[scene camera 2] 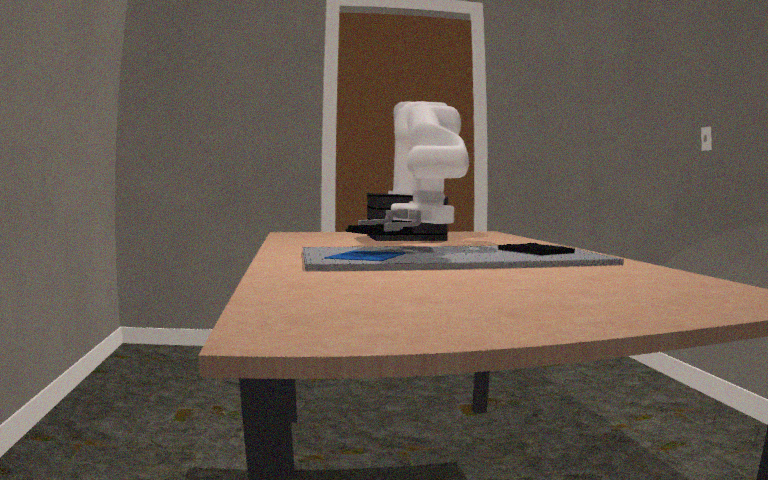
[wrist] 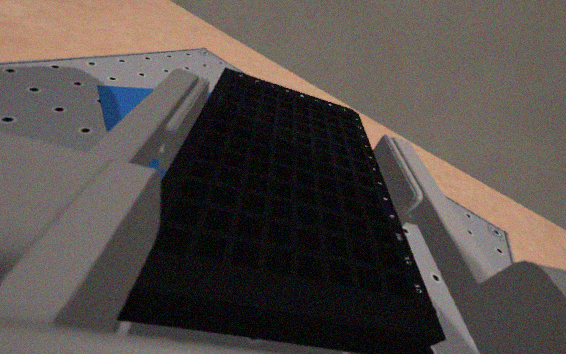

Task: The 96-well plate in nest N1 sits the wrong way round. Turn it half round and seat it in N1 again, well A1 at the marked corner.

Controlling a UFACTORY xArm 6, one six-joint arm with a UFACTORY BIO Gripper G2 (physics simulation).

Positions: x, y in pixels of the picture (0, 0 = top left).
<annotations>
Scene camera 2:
gripper: 372, 225
grey perforated board: 490, 265
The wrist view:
black 96-well plate: 275, 221
flat blue pad: 117, 102
</annotations>
